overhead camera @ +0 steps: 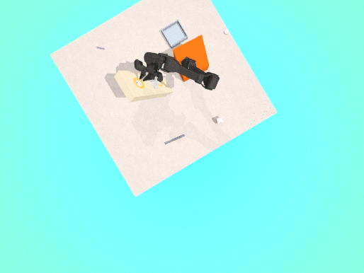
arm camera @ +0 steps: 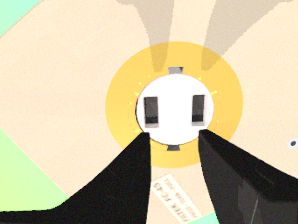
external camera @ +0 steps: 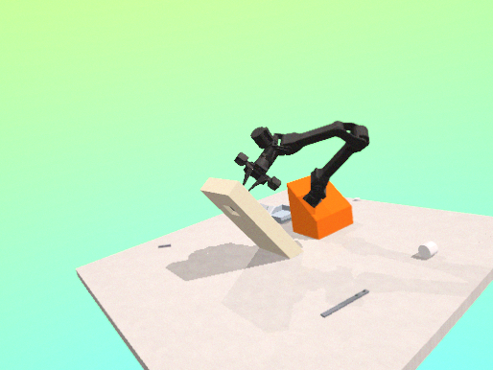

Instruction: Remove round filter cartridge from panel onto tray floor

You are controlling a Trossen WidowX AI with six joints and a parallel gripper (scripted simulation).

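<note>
The round filter cartridge is 40 mm ahead of my gripper tip and 30 mm below it. The rest, counted from my gripper tip: small grey bar 510 mm to the right, 270 mm below, 90 mm ahead; cream service panel 100 mm below, 10 mm behind; grey tray 430 mm behind, 270 mm below, 230 mm to the right.
</note>
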